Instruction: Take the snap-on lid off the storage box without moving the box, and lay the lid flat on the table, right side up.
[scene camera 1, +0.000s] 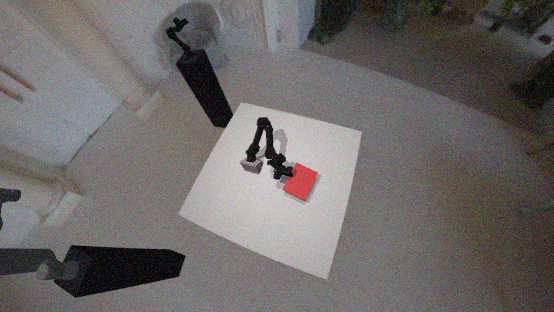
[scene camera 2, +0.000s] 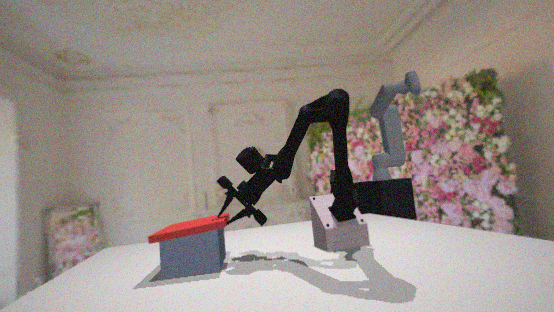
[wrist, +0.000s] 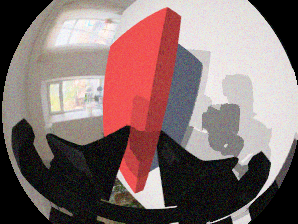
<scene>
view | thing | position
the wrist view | gripper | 143, 132
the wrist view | lid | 140, 67
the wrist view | storage box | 187, 71
</scene>
